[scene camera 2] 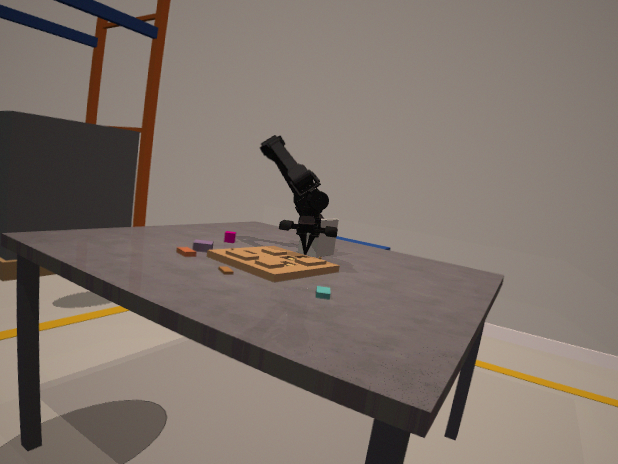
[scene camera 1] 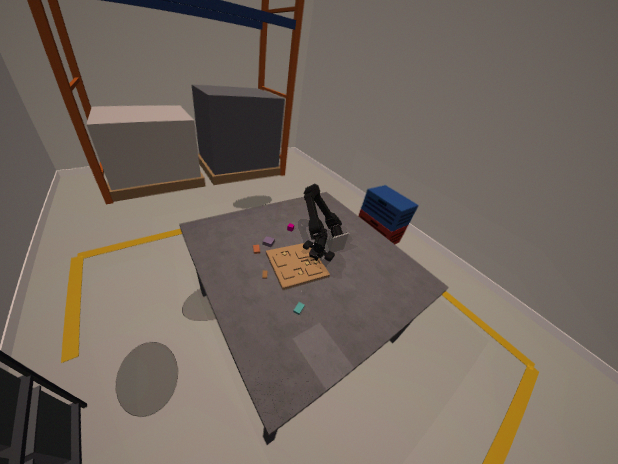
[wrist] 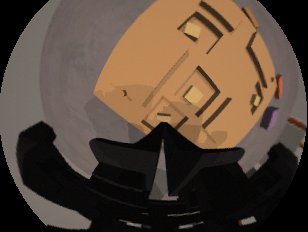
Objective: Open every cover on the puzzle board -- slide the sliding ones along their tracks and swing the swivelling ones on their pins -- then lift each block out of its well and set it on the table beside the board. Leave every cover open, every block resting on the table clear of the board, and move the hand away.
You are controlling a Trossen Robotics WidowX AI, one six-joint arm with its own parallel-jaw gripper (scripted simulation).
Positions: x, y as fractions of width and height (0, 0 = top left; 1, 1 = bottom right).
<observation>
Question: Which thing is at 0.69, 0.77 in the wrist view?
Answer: My gripper.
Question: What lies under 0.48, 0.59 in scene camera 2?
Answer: A tan puzzle board.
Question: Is my gripper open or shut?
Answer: Shut.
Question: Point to a tan puzzle board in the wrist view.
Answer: At 0.71, 0.28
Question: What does my gripper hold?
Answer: Nothing.
</observation>
